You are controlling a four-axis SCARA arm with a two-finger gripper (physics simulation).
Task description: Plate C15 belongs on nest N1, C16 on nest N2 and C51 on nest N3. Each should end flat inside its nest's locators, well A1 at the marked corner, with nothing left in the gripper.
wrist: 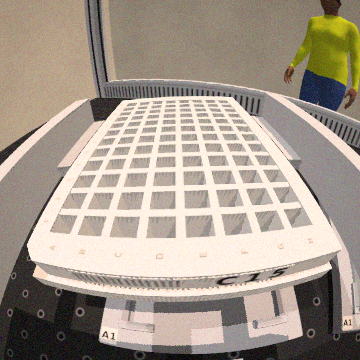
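In sight: my gripper point(177, 106), nest N1 point(230, 321).
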